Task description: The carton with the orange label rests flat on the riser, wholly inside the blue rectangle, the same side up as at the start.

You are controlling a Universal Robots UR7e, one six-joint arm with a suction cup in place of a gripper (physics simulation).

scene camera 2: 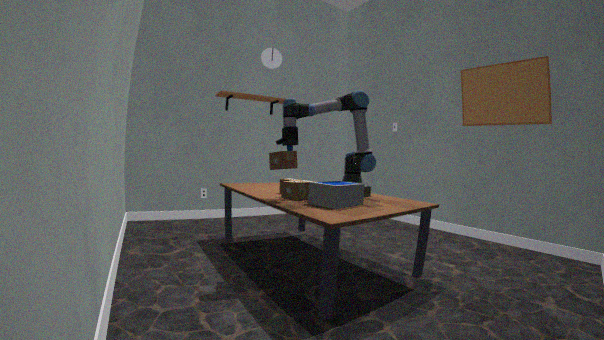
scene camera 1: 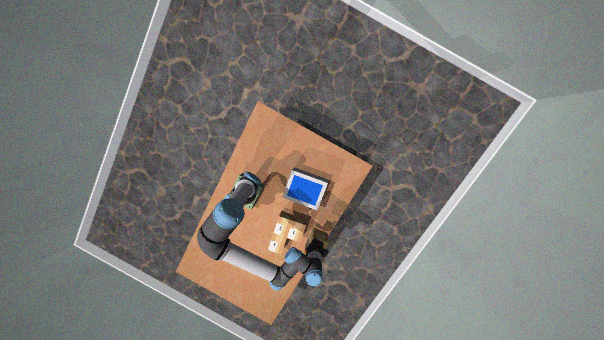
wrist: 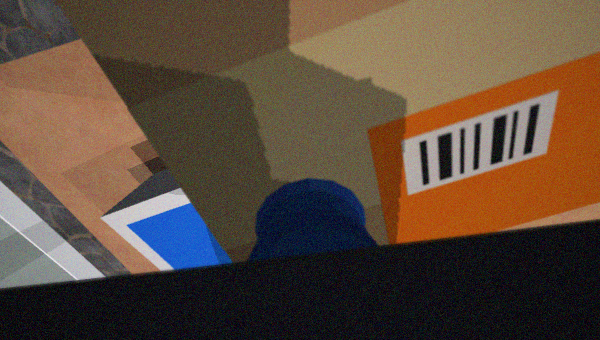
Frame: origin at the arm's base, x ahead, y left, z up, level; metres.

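Seen in the pictures: end effector, tool point: (scene camera 2: 290, 153) (wrist: 304, 207).
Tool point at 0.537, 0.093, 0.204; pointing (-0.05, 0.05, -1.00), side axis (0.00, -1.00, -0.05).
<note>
Offsets run from my tool point to a thing's top centre, as dx, dy, dz. Level surfaces: height alone.
The carton with the orange label @[+0.030, -0.031, +0.016] (scene camera 2: 283, 160) (wrist: 325, 120) hangs under my suction cup (scene camera 2: 290, 148) (wrist: 311, 215), clear above the table. It looks about level, with its orange label @[+0.014, -0.064, +0.012] (wrist: 465, 205) and a barcode on the top face. My gripper is shut on this carton. In scene camera 1 the arm's wrist is over the table's edge, and I cannot make out the carton there. The grey riser @[-0.210, +0.180, -0.154] (scene camera 2: 335, 196) (wrist: 145, 207) stands on the table, apart from the carton. The blue rectangle @[-0.210, +0.180, -0.154] (scene camera 1: 307, 189) (scene camera 2: 337, 183) (wrist: 172, 232) lies on its top.
Tan cartons with white labels (scene camera 1: 278, 229) (scene camera 2: 294, 190) stand close together on the table @[dz -0.274] (scene camera 1: 250, 140) (scene camera 2: 390, 206), beside the riser, between it and the arm's wrist. The arm's base stands near the opposite long edge. A wall shelf (scene camera 2: 250, 96) is behind the arm in scene camera 2.
</note>
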